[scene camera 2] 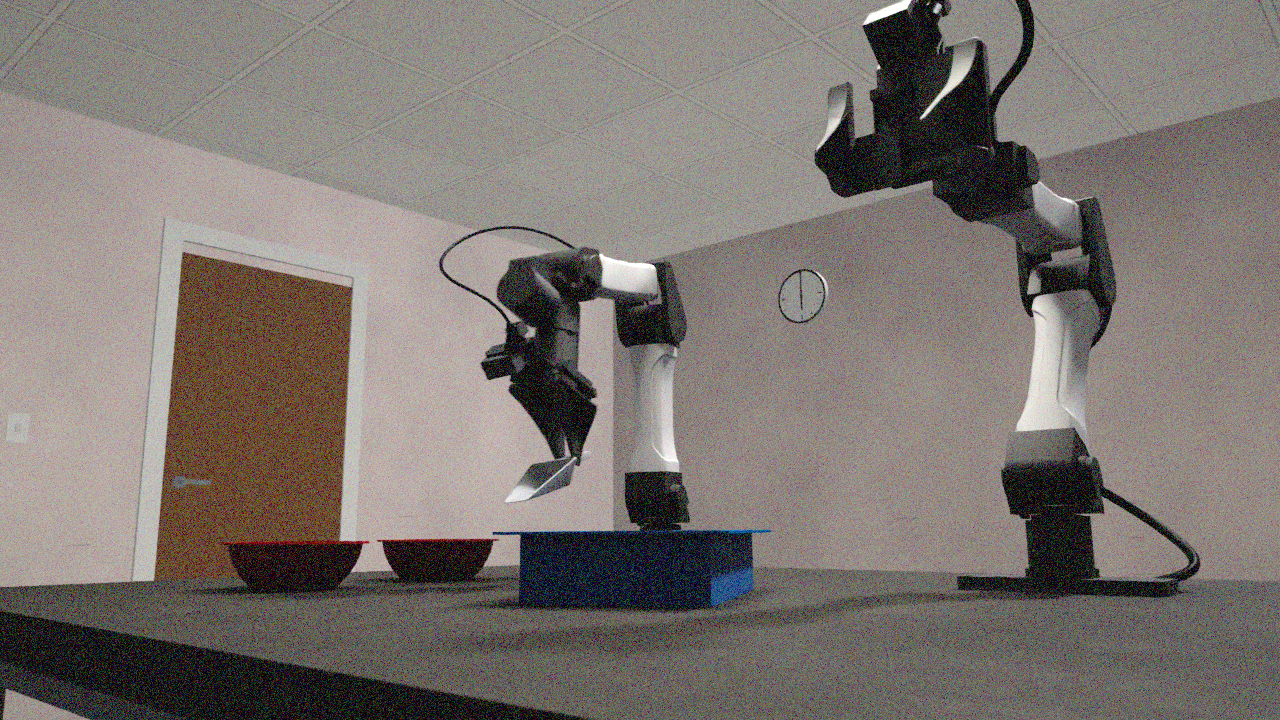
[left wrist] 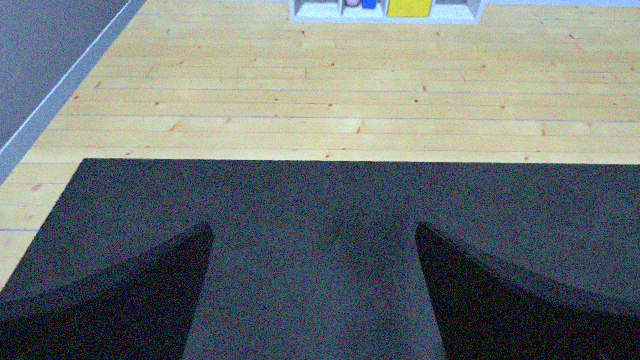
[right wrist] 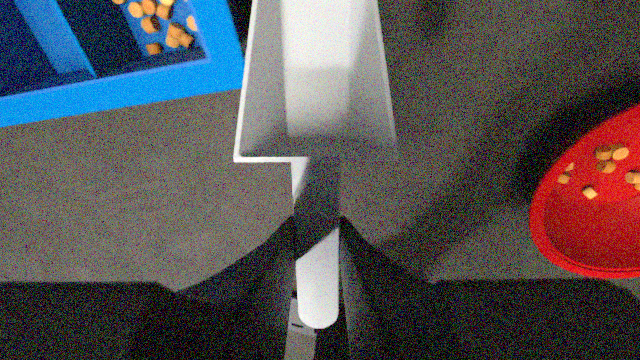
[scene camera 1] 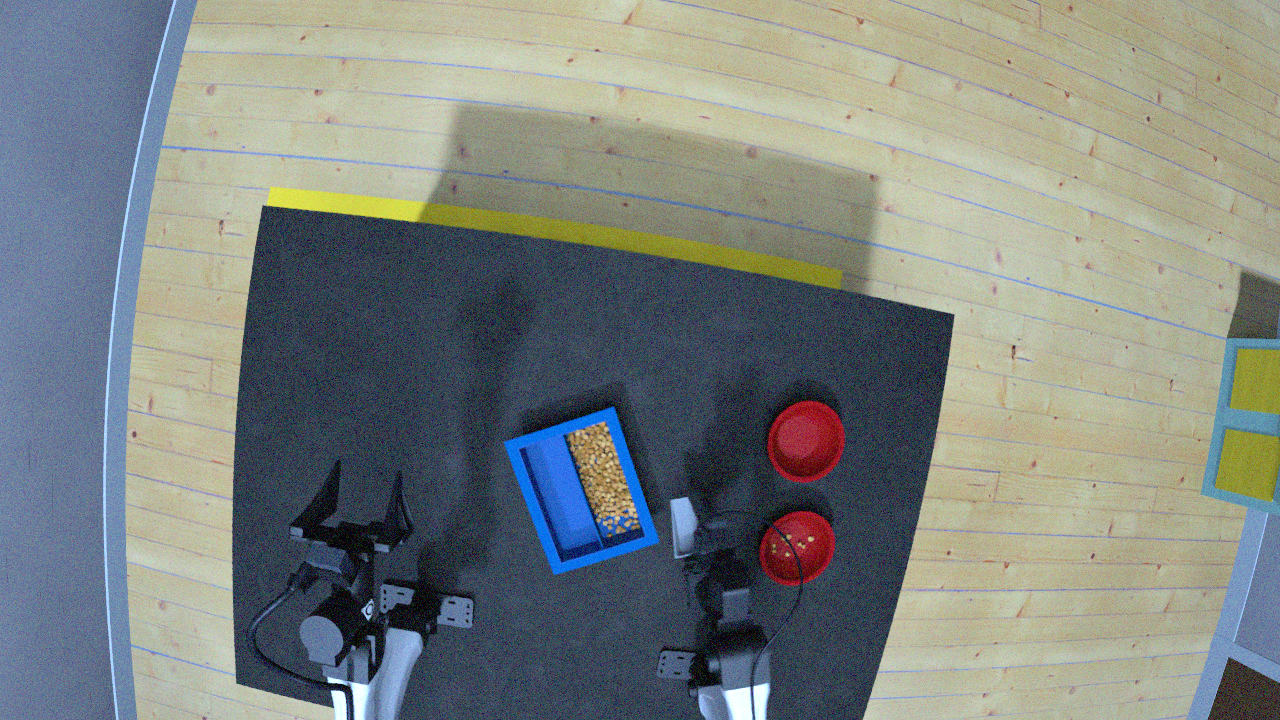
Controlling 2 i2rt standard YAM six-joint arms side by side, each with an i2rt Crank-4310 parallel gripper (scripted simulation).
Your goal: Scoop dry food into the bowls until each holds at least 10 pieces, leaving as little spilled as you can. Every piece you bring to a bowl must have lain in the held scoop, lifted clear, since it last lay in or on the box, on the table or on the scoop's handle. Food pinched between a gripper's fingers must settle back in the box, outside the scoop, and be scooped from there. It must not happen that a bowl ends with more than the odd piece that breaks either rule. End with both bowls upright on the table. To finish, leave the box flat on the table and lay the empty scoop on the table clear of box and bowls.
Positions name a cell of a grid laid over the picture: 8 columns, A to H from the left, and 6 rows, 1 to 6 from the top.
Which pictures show my left gripper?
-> Scene camera 2, the left wrist view and scene camera 1 only.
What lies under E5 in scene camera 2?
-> A blue box.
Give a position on a blue box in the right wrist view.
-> A2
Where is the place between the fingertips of my left gripper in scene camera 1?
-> At C4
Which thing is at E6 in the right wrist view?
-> My right gripper.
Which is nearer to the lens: the grey scoop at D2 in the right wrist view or the red bowl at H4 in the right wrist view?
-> The grey scoop.
